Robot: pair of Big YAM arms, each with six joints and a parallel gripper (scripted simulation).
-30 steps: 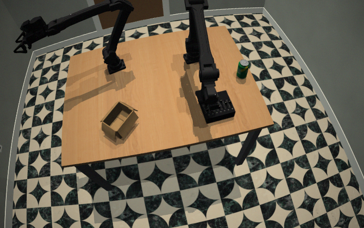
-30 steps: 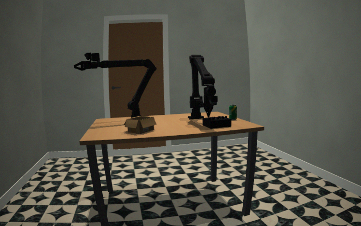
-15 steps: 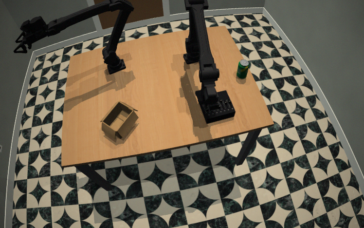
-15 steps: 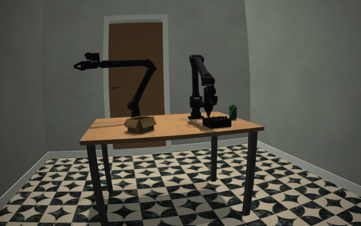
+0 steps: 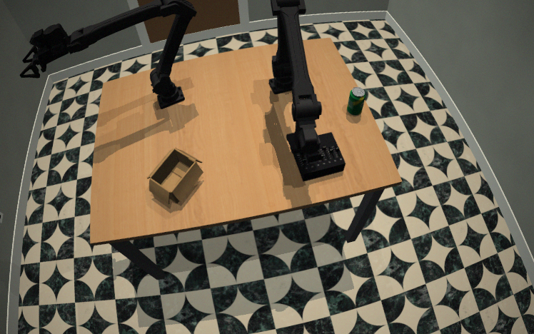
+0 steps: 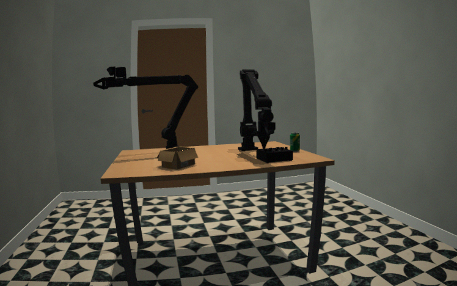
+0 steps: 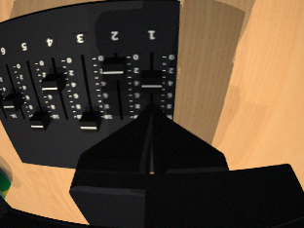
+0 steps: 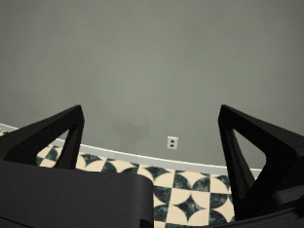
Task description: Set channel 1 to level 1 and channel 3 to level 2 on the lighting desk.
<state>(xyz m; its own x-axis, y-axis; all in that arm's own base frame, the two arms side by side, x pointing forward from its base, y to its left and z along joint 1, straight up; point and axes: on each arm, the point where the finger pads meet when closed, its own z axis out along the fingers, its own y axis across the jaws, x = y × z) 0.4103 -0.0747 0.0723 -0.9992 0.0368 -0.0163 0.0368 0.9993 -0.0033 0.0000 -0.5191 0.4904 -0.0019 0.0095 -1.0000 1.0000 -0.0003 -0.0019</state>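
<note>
Now: left hand 20 mm short of the channel 1 fader knob and 10 mm above it. From my left hand the other things lie so: channel 2 cap (30 mm to the left, 30 mm ahead, 10 mm below); channel 3 knob (40 mm to the left, 20 mm behind, 10 mm below); channel 4 fader cap (70 mm to the left, 10 mm below, 10 mm ahead).
</note>
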